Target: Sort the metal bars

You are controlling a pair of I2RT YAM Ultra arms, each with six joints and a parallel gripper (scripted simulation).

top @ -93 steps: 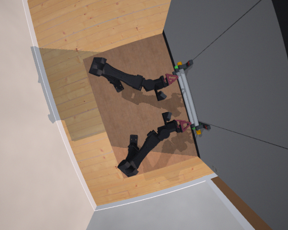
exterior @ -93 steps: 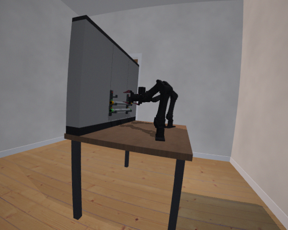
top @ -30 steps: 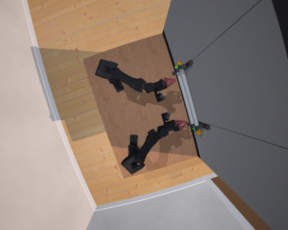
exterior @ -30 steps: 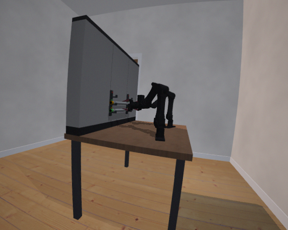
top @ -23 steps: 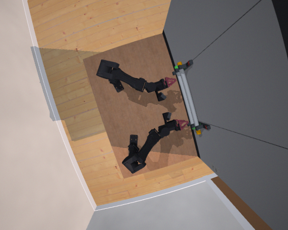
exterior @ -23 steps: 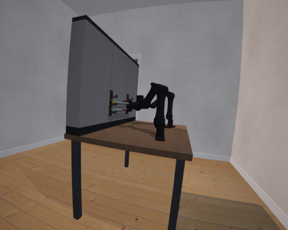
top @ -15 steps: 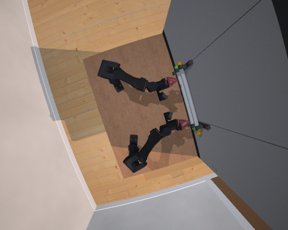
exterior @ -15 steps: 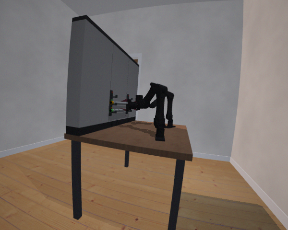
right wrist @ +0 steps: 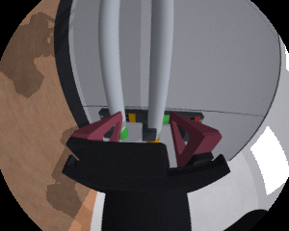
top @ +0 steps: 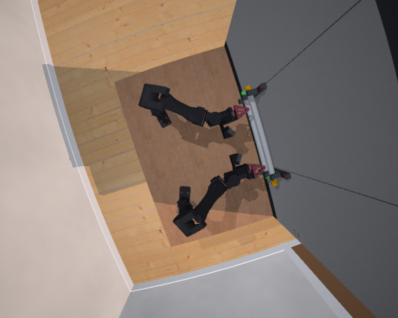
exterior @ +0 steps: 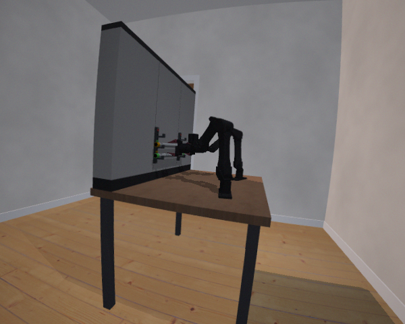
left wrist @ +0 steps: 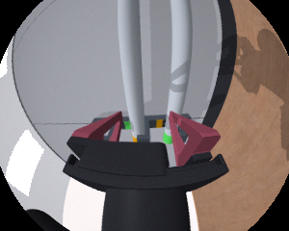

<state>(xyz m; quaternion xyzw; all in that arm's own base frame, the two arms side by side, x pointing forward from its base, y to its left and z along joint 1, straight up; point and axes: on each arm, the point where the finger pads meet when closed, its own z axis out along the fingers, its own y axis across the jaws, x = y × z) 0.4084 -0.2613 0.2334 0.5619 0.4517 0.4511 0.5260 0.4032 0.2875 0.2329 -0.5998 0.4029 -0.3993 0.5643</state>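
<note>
Now: the metal bar 150 mm to the left of my right hand, 30 mm ahead of it and 20 mm above it. From my right hand the other things lie so: green-ended bar (160 mm to the left, 60 mm below, 30 mm ahead); then grey wall panel (190 mm above, 180 mm to the left, 130 mm ahead).
My left hand is 5 cm short of the metal bar, 15 cm to the left of it and 2 cm below it. Round my left hand: green-ended bar 5 cm ahead, 14 cm to the right, 6 cm below; then grey wall panel 15 cm ahead, 12 cm to the right, 19 cm above.
</note>
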